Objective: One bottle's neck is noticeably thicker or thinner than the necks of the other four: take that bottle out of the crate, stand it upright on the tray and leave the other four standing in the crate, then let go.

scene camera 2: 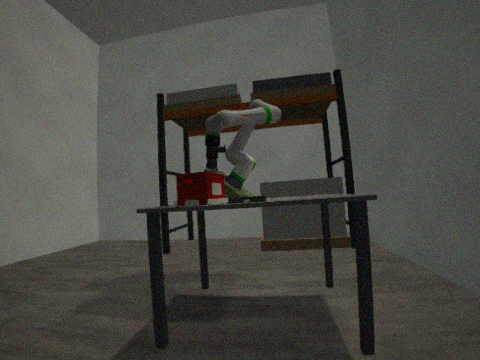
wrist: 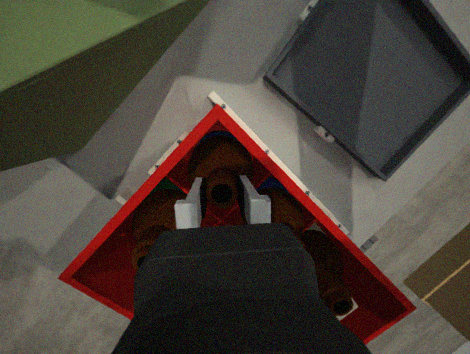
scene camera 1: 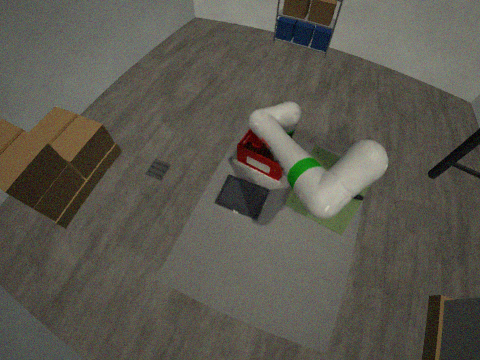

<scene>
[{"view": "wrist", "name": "gripper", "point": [221, 188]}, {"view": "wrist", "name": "bottle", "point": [156, 214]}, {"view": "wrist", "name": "bottle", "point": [328, 261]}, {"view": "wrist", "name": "bottle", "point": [284, 209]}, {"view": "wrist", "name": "bottle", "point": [219, 157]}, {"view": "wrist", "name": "pale strip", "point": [213, 96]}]
</scene>
